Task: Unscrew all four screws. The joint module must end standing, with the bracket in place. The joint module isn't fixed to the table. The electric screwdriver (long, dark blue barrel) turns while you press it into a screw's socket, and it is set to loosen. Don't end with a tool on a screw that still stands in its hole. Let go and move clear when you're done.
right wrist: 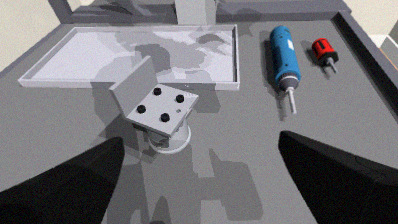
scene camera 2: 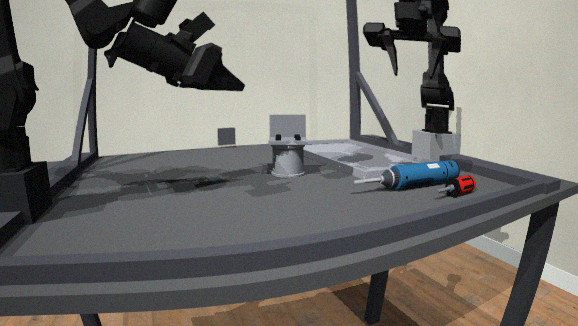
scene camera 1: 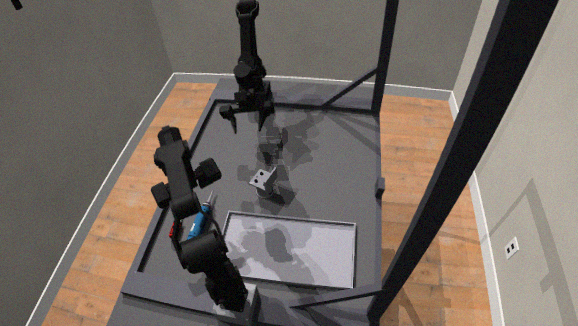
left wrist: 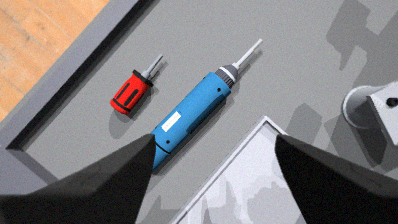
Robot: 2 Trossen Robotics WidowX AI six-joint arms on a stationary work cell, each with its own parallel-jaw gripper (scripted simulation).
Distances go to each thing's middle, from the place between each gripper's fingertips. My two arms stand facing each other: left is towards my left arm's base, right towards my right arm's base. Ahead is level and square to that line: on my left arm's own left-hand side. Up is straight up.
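There's a shallow pale tray (scene camera 1: 298, 251) that's 13 cm behind my right hand, 39 cm to the left of it and 17 cm below it. From that same right hand, the joint module (left wrist: 356, 110) is 5 cm behind, 16 cm to the left and 15 cm below, and the bracket (scene camera 2: 287, 125) is 5 cm behind and 16 cm to the left as well, but 10 cm below.
Measured from my left hand, the shallow pale tray is 26 cm behind, 8 cm to the left and 22 cm below. The joint module is 18 cm behind my left hand, 15 cm to the right of it and 19 cm below it, and the bracket is 18 cm behind that left hand too, 15 cm to the right of it and 15 cm below it.
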